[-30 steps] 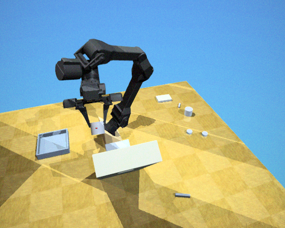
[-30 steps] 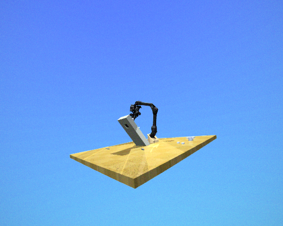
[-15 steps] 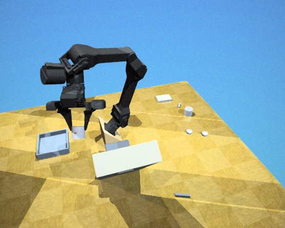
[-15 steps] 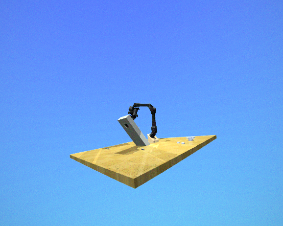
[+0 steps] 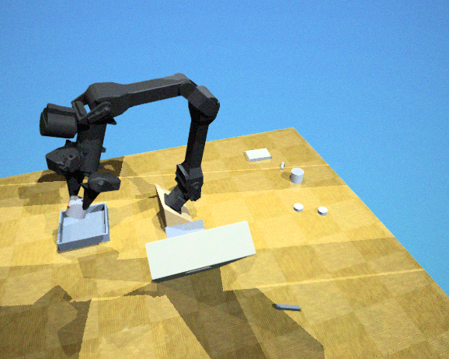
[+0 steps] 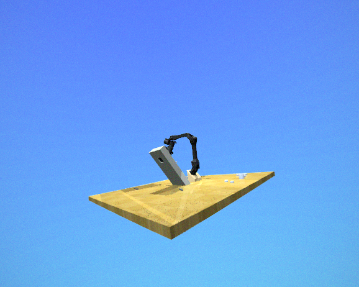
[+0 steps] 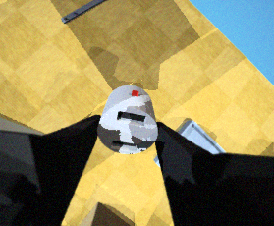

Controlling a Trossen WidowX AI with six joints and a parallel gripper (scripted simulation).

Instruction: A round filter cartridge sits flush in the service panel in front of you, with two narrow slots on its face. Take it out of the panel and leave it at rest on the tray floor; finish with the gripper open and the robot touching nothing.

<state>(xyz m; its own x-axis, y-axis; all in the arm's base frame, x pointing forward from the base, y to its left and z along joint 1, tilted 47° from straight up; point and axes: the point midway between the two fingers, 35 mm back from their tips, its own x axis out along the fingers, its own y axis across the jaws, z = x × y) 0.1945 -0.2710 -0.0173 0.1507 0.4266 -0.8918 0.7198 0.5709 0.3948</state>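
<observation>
Right now the grey-blue tray is 260 mm below my gripper tip, 200 mm behind it and 80 mm to the right of it. Also, from my gripper tip: filter cartridge: right at my gripper tip; then grey bar: 470 mm to the left, 270 mm below, 200 mm ahead; then flat white block: 580 mm to the left, 490 mm behind, 260 mm below.
</observation>
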